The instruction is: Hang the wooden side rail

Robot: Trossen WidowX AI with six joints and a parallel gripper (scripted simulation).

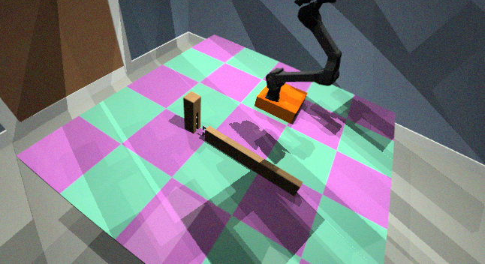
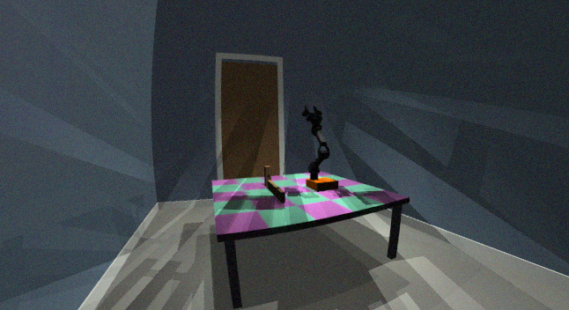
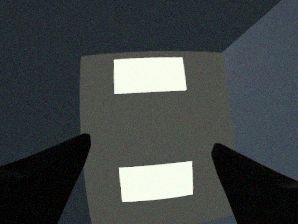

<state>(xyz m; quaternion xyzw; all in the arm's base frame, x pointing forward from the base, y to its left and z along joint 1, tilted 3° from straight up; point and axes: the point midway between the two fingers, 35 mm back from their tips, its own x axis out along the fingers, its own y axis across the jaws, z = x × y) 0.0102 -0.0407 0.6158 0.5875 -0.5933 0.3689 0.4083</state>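
My gripper tip is now 320 mm short of the wooden headboard post, 210 mm to the left of it and 620 mm above it.
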